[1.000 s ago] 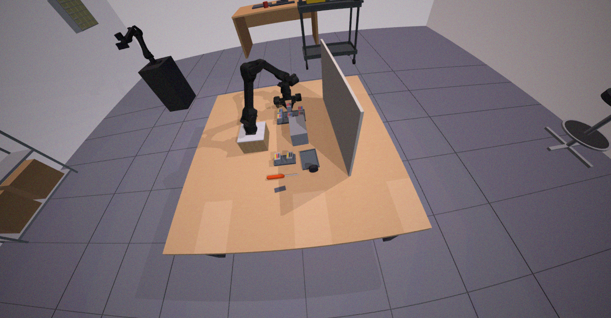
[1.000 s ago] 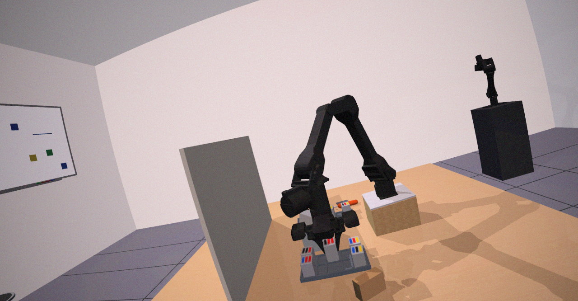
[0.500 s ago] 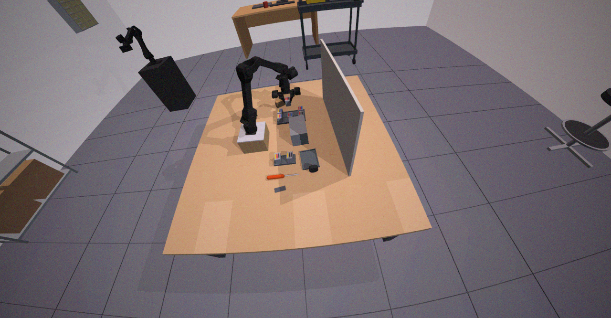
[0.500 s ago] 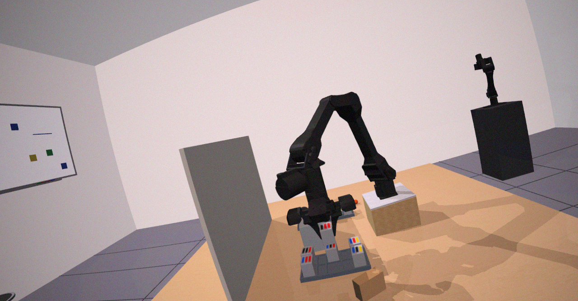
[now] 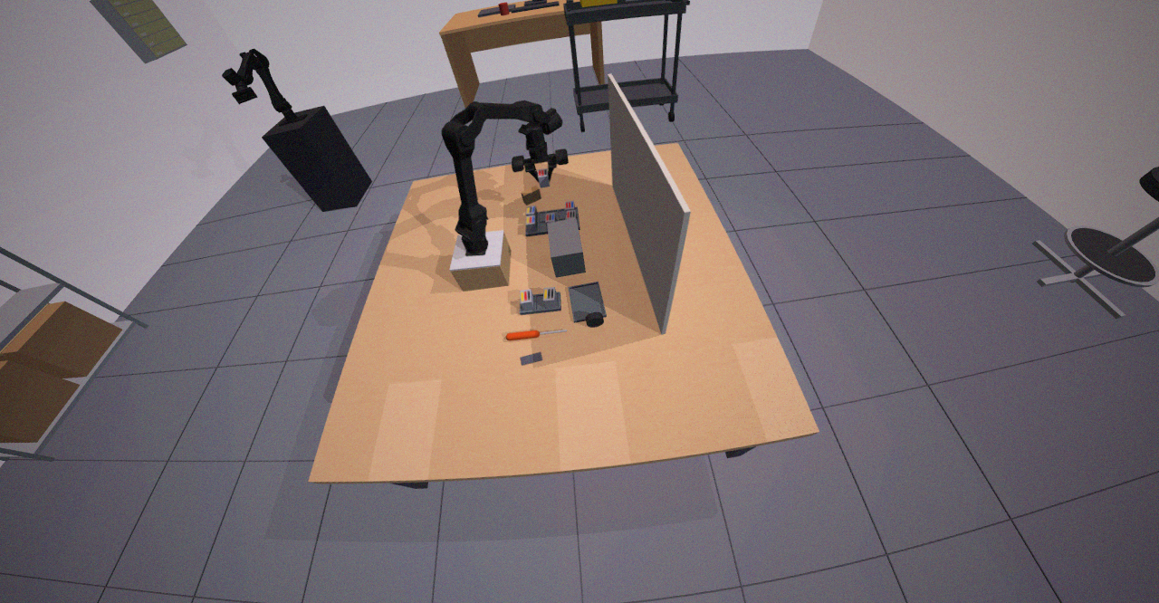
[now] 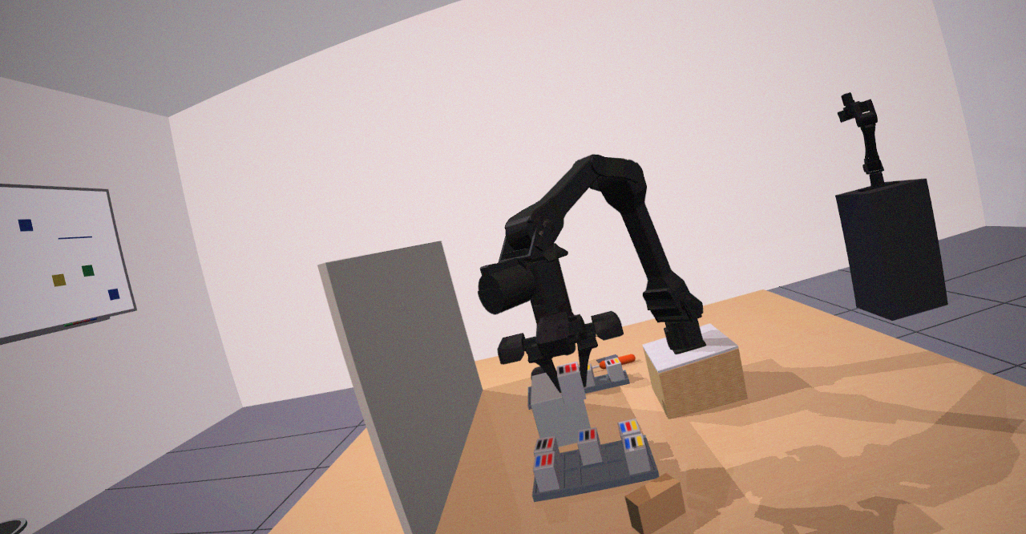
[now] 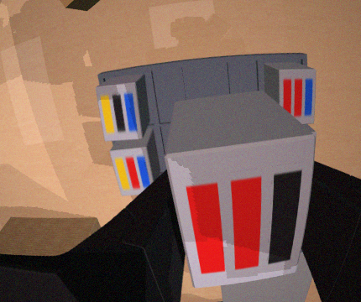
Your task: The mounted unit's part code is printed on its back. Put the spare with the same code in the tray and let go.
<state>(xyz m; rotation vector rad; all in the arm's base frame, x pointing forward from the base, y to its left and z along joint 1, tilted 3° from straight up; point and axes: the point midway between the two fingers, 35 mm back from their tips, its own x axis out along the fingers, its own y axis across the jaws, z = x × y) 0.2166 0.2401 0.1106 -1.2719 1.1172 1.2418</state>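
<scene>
My gripper tip is now 12 cm short of the dark tray, 41 cm to the left of it and 16 cm above it. Also, from my gripper tip: cardboard box 9 cm behind, 12 cm to the left, 14 cm below; grey panel 29 cm ahead, 19 cm to the right, 6 cm above; grey mounted unit 6 cm ahead, 21 cm to the right, 12 cm below.
</scene>
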